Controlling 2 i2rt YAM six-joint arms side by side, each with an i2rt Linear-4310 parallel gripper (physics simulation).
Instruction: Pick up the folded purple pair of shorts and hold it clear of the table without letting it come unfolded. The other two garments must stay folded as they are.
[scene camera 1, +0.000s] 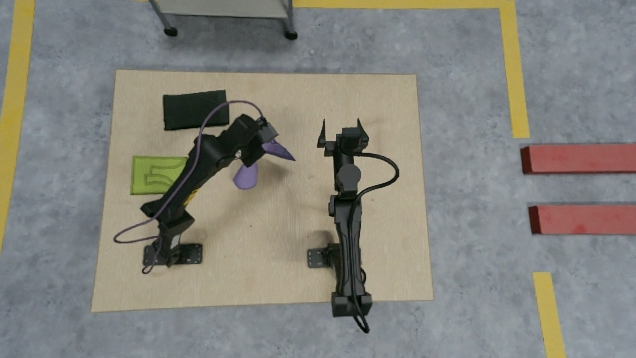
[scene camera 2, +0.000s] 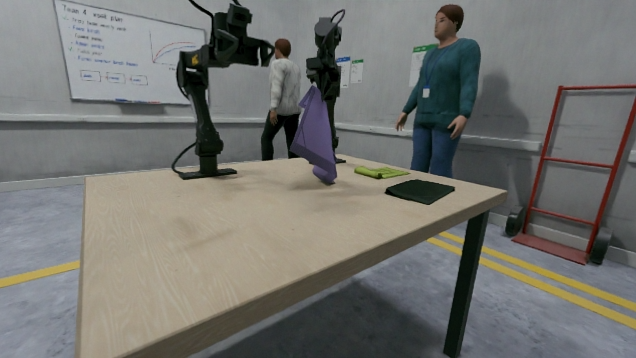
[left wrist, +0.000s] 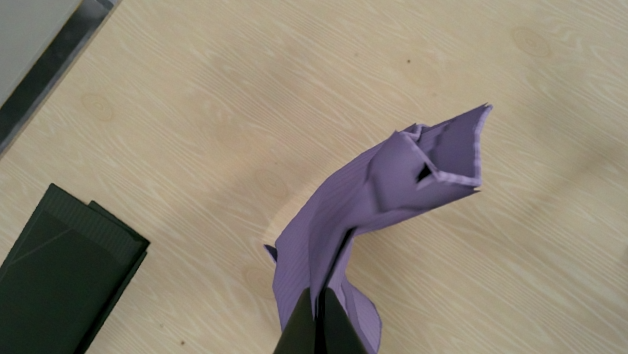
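The purple shorts (scene camera 1: 246, 176) (scene camera 2: 316, 131) (left wrist: 345, 195) hang lengthwise from my left gripper (scene camera 2: 315, 86) (left wrist: 317, 304), which is shut on them. Part of them sticks out to one side and the layers spread at the far end in the left wrist view. In scene camera 2 their lower end hangs close to the table (scene camera 2: 225, 240); contact is unclear. My right gripper (scene camera 1: 341, 121) is open and empty, to the right of the shorts in scene camera 1. The dark green garment (scene camera 1: 195, 111) (scene camera 2: 420, 191) (left wrist: 65, 265) and the lime green garment (scene camera 1: 155, 175) (scene camera 2: 381, 172) lie folded flat.
My left arm (scene camera 1: 172, 200) passes over part of the lime green garment in scene camera 1. A wheeled cart (scene camera 1: 225, 9) stands beyond the table's upper edge. Two people (scene camera 2: 286, 90) (scene camera 2: 445, 95) stand behind the table, and a red hand truck (scene camera 2: 575, 161) is at the right.
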